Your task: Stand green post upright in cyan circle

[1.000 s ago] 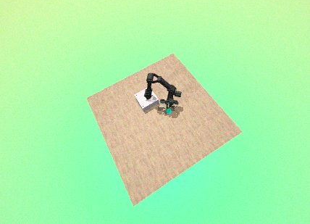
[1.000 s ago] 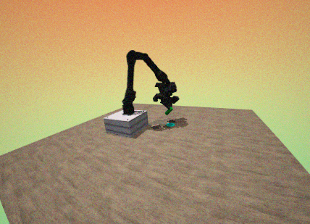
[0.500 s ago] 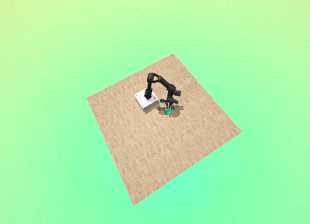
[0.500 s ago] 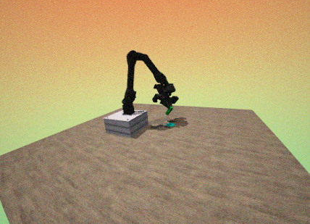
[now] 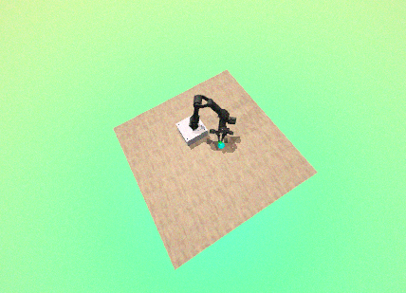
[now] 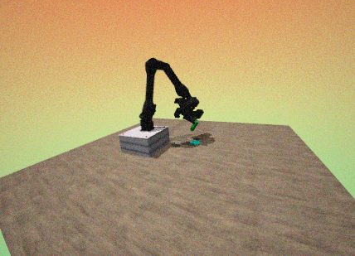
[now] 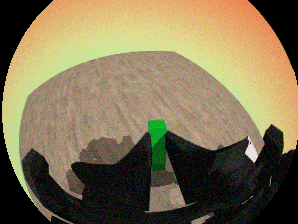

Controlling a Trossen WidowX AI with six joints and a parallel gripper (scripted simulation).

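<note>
Right now the cyan circle is 1 cm behind my gripper tip, 2 cm to the left of it and 12 cm below it. From my gripper tip the other things lie so: green post 1 cm behind, 2 cm below.
</note>
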